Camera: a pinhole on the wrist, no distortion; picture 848 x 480 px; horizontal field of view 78.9 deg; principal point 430.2 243.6 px. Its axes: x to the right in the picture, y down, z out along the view. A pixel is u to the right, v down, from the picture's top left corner.
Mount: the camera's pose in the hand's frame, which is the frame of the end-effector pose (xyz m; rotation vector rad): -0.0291 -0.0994 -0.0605 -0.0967 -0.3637 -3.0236
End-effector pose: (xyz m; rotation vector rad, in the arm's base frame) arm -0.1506 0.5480 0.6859 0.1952 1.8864 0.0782
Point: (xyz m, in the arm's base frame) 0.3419 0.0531 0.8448
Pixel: outside the picture
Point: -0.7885 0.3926 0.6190
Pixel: behind the camera
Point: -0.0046 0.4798 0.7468
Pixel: 688 189
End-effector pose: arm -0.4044 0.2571 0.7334 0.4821 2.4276 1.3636
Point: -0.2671 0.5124 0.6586
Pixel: 410 124
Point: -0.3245 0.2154 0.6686
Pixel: 733 159
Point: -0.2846 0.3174 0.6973
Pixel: 564 47
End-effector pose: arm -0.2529 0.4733 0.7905 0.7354 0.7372 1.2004
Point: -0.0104 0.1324 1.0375
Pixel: 792 211
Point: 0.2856 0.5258 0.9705
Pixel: 323 410
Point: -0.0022 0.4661 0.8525
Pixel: 355 353
